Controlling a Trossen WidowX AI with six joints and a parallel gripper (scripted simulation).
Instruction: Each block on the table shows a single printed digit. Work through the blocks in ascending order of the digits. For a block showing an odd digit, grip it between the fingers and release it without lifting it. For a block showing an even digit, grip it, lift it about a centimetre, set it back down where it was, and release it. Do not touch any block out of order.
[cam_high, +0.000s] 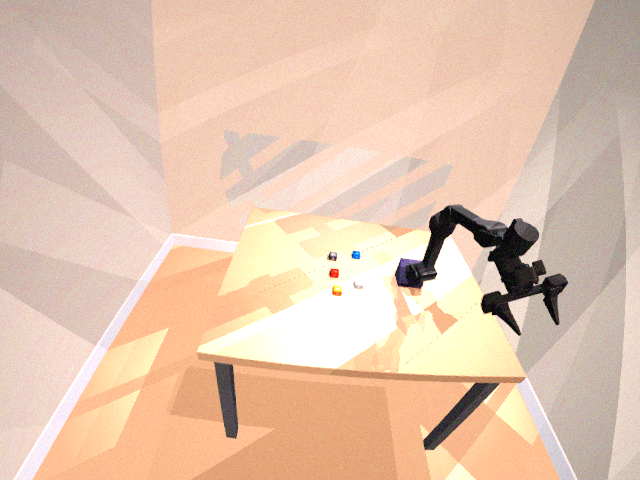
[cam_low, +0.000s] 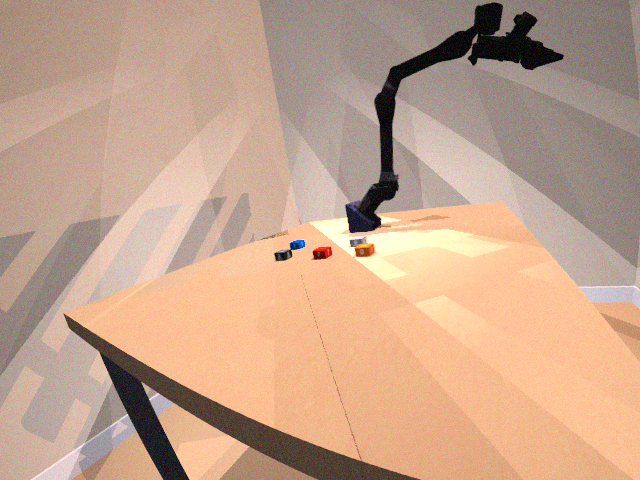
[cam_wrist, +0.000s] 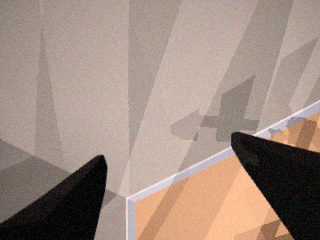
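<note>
Right now my gripper tip is 470 mm to the left of the orange block, 400 mm above it and 370 mm short of it. From my gripper tip the other things lie so: red block (570 mm to the right, 400 mm below, 390 mm ahead); then blue block (720 mm to the right, 400 mm below, 290 mm ahead); then grey block (520 mm to the right, 400 mm below, 290 mm ahead).
</note>
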